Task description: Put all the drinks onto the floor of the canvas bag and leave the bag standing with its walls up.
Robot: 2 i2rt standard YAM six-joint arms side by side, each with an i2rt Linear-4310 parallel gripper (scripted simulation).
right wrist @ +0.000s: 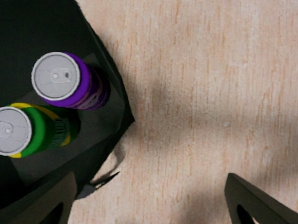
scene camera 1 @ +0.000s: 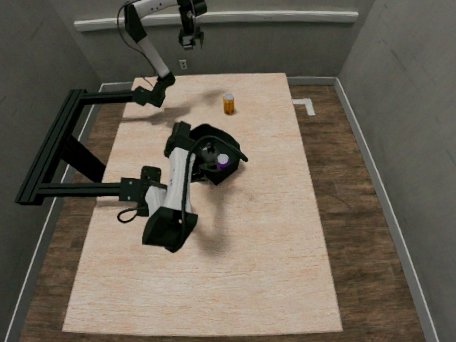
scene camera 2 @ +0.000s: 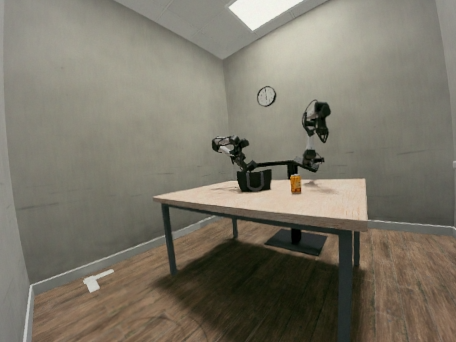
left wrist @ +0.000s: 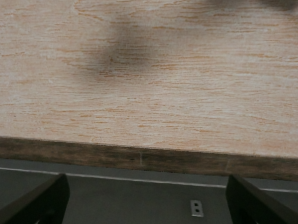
Scene:
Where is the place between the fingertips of my left gripper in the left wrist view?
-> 147, 183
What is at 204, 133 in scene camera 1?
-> A black canvas bag.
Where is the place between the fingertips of my right gripper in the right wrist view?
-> At 149, 180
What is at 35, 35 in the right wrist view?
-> A black canvas bag.

